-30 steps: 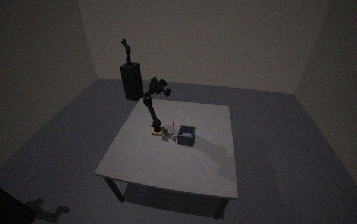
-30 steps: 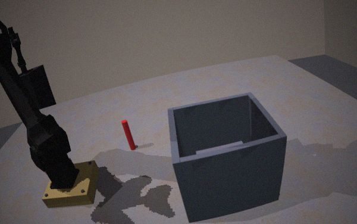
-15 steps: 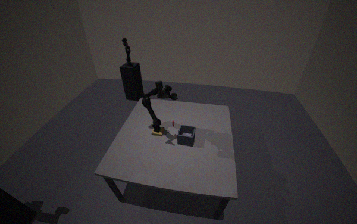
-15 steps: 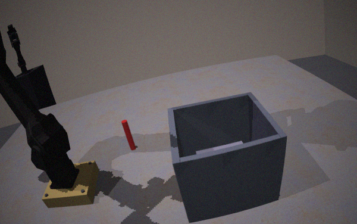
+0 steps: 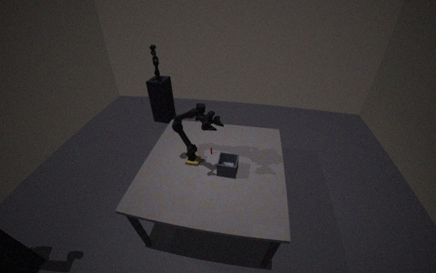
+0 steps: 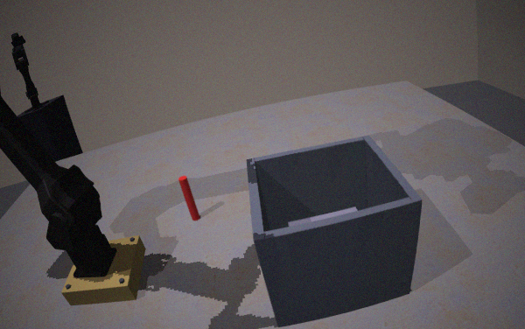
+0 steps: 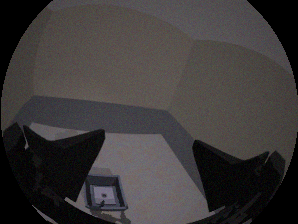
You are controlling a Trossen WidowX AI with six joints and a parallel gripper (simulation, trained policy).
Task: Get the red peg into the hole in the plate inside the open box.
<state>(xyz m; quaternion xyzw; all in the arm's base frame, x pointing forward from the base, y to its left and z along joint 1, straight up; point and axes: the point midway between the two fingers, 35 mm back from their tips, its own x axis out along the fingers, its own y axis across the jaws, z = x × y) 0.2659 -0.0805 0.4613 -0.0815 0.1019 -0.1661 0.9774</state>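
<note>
Now: gripper tip 45 cm above the red peg, 23 cm to the right of it and 15 cm past it. The rest, counted from my gripper tip: pale plate 44 cm below, 5 cm to the left, 5 cm ahead.
</note>
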